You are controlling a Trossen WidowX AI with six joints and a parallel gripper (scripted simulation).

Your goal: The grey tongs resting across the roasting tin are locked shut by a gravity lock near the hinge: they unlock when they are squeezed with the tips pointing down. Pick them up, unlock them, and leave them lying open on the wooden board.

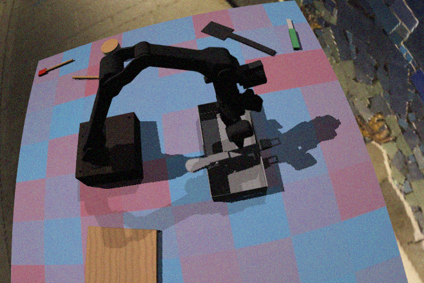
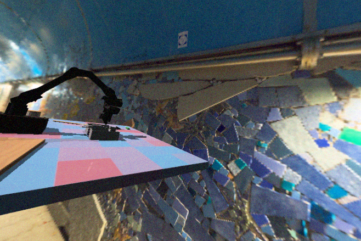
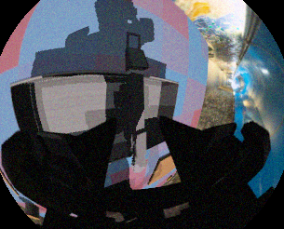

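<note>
Now: gripper tip 6 cm above the roasting tin, 2 cm to the right of it and 2 cm past it. From my gripper tip the other things lie so: green-handled tool 43 cm to the left, 38 cm ahead, 8 cm below; black spatula 48 cm to the left, 15 cm ahead, 9 cm below; wooden board 47 cm behind, 30 cm to the right, 8 cm below.
</note>
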